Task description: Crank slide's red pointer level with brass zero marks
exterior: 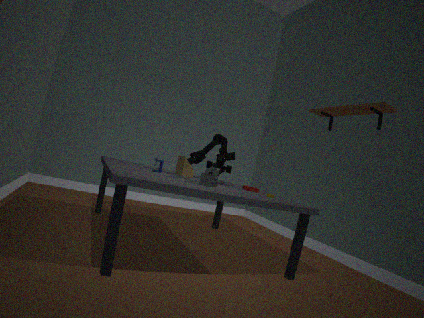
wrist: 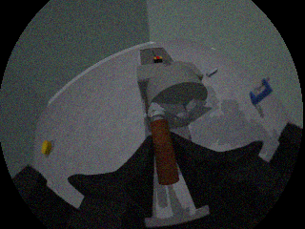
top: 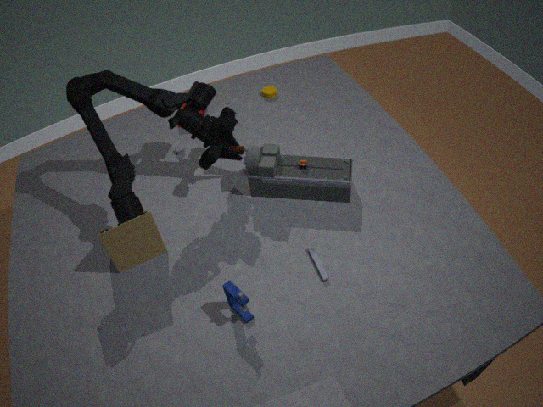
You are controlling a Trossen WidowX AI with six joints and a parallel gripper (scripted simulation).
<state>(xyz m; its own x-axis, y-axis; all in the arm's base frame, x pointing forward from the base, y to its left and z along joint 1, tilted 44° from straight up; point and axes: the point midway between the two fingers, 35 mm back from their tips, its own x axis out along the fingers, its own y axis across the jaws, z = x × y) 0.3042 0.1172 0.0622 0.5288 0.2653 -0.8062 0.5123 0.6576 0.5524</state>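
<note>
The brown crank handle lies 30 mm above my gripper tip, 10 mm to the left of it and 10 mm behind it. The rest, counted from my gripper tip: grey bar (350 mm to the right, 70 mm below, 50 mm ahead); then red pointer (130 mm ahead, 110 mm to the right, 10 mm above); then small grey block (200 mm to the left, 150 mm behind, 70 mm below).
</note>
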